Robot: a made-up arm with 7 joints. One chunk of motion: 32 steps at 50 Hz.
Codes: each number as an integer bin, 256 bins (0 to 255) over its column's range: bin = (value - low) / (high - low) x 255, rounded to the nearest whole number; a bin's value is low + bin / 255 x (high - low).
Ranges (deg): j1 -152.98..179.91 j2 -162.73..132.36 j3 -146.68..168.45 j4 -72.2..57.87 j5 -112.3..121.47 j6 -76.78..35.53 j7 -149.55..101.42
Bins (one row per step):
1: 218 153 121 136 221 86 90
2: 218 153 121 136 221 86 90
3: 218 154 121 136 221 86 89
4: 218 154 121 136 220 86 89
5: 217 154 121 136 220 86 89
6: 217 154 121 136 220 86 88
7: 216 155 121 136 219 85 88
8: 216 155 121 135 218 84 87
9: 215 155 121 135 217 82 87
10: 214 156 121 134 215 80 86
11: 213 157 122 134 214 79 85
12: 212 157 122 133 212 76 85
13: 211 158 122 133 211 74 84
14: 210 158 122 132 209 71 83
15: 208 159 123 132 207 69 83
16: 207 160 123 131 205 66 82
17: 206 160 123 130 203 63 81
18: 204 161 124 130 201 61 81
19: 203 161 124 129 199 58 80
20: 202 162 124 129 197 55 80
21: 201 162 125 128 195 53 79
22: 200 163 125 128 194 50 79
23: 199 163 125 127 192 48 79
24: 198 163 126 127 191 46 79
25: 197 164 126 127 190 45 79
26: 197 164 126 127 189 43 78
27: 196 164 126 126 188 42 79
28: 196 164 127 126 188 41 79
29: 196 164 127 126 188 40 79
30: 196 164 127 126 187 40 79
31: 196 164 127 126 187 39 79
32: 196 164 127 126 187 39 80
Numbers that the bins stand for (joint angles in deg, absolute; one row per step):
1: 131.61 14.32 2.85 -2.83 90.30 -38.90 -60.97
2: 131.61 14.32 2.85 -2.83 90.30 -38.90 -60.97
3: 131.61 15.48 2.85 -2.83 90.30 -38.90 -61.96
4: 131.61 15.48 2.85 -2.83 89.38 -38.90 -61.96
5: 130.30 15.48 2.85 -2.83 89.38 -38.90 -61.96
6: 130.30 15.48 2.85 -2.83 89.38 -38.90 -62.94
7: 129.00 16.64 2.85 -2.83 88.47 -39.34 -62.94
8: 129.00 16.64 2.85 -3.34 87.55 -39.78 -63.92
9: 127.69 16.64 2.85 -3.34 86.63 -40.66 -63.92
10: 126.39 17.80 2.85 -3.85 84.80 -41.55 -64.91
11: 125.08 18.95 4.09 -3.85 83.88 -41.99 -65.89
12: 123.78 18.95 4.09 -4.36 82.05 -43.31 -65.89
13: 122.47 20.11 4.09 -4.36 81.13 -44.19 -66.88
14: 121.16 20.11 4.09 -4.87 79.30 -45.51 -67.86
15: 118.55 21.27 5.32 -4.87 77.47 -46.39 -67.86
16: 117.25 22.42 5.32 -5.38 75.63 -47.71 -68.85
17: 115.94 22.42 5.32 -5.89 73.80 -49.03 -69.83
18: 113.33 23.58 6.56 -5.89 71.97 -49.91 -69.83
19: 112.03 23.58 6.56 -6.40 70.13 -51.23 -70.81
20: 110.72 24.74 6.56 -6.40 68.30 -52.56 -70.81
21: 109.42 24.74 7.80 -6.91 66.47 -53.44 -71.80
22: 108.11 25.90 7.80 -6.91 65.55 -54.76 -71.80
23: 106.80 25.90 7.80 -7.42 63.72 -55.64 -71.80
24: 105.50 25.90 9.03 -7.42 62.80 -56.52 -71.80
25: 104.19 27.05 9.03 -7.42 61.88 -56.96 -71.80
26: 104.19 27.05 9.03 -7.42 60.96 -57.84 -72.78
27: 102.89 27.05 9.03 -7.93 60.05 -58.28 -71.80
28: 102.89 27.05 10.27 -7.93 60.05 -58.72 -71.80
29: 102.89 27.05 10.27 -7.93 60.05 -59.16 -71.80
30: 102.89 27.05 10.27 -7.93 59.13 -59.16 -71.80
31: 102.89 27.05 10.27 -7.93 59.13 -59.60 -71.80
32: 102.89 27.05 10.27 -7.93 59.13 -59.60 -70.81

